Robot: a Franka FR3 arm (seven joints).
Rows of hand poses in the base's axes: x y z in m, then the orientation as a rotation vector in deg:
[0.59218 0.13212 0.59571 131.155 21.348 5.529]
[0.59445 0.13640 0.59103 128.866 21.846 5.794]
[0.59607 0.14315 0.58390 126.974 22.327 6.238]
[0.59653 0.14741 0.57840 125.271 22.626 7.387]
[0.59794 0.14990 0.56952 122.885 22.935 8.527]
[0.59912 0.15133 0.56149 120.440 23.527 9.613]
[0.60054 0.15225 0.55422 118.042 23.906 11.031]
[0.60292 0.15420 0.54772 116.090 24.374 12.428]
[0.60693 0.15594 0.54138 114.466 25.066 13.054]
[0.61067 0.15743 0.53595 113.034 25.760 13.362]
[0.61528 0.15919 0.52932 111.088 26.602 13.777]
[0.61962 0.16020 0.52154 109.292 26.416 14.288]
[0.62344 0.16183 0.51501 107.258 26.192 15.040]
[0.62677 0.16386 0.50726 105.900 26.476 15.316]
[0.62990 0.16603 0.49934 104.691 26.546 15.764]
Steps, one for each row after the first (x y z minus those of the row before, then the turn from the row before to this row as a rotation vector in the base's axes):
[0.00227 0.00428 -0.00468 -2.167 -0.339 0.650]
[0.00162 0.00675 -0.00713 -1.748 -0.415 0.672]
[0.00046 0.00426 -0.00550 -1.459 -0.955 0.777]
[0.00141 0.00249 -0.00888 -2.117 -1.058 0.857]
[0.00118 0.00143 -0.00803 -2.154 -0.925 1.062]
[0.00142 0.00092 -0.00727 -2.044 -1.242 1.056]
[0.00238 0.00195 -0.00650 -1.594 -1.116 1.088]
[0.00401 0.00174 -0.00634 -1.414 -0.430 0.903]
[0.00374 0.00149 -0.00543 -1.290 -0.174 0.758]
[0.00461 0.00176 -0.00663 -1.751 -0.278 0.968]
[0.00434 0.00101 -0.00778 -1.618 -0.806 0.288]
[0.00382 0.00163 -0.00653 -1.789 -1.039 0.406]
[0.00333 0.00203 -0.00775 -1.234 -0.327 0.466]
[0.00313 0.00217 -0.00792 -1.053 -0.518 0.394]

